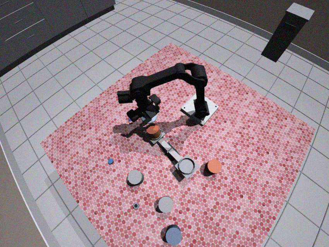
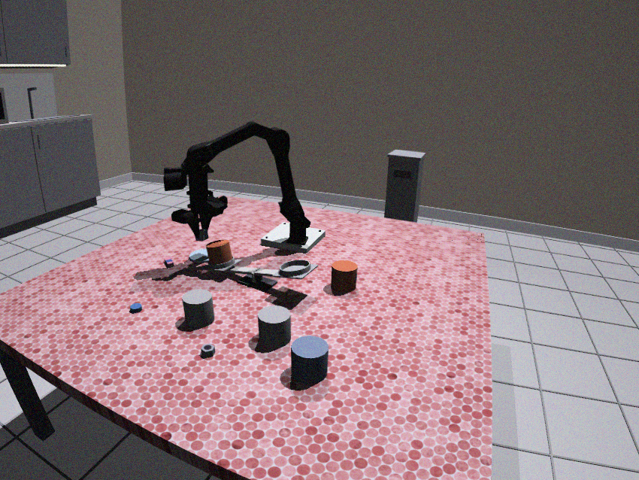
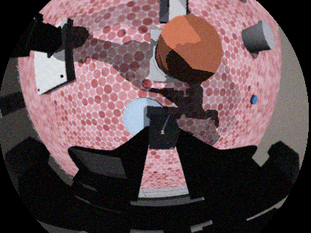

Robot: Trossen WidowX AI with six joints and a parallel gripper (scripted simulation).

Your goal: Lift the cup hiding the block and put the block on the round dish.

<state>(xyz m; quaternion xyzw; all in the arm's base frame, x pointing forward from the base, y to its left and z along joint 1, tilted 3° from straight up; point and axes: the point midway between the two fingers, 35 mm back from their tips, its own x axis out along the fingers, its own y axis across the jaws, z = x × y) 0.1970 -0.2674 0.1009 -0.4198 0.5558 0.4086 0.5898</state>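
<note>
The round dish is 8 cm below my gripper tip, 4 cm behind it and 2 cm to the right of it. The rest, counted from my gripper tip: grey block (right at my gripper tip); then blue-and-red piece (10 cm to the right, 8 cm below, 5 cm ahead); then blue disc (32 cm ahead, 8 cm below, 5 cm to the right).
</note>
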